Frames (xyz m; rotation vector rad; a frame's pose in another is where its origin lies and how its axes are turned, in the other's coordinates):
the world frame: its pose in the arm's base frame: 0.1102 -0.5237 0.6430 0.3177 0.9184 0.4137
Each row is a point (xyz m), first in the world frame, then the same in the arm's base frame.
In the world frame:
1: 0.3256 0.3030 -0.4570
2: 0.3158 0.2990 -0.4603
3: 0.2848 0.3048 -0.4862
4: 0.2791 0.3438 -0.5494
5: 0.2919 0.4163 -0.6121
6: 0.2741 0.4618 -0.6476
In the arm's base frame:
1: -0.1509 -0.0633 0.2872
2: -0.1580 -0.0712 0.2904
3: -0.1971 -0.0785 0.2998
4: -0.2599 -0.0414 0.2847
5: -0.3193 0.0337 0.2716
6: -0.3673 0.0683 0.2835

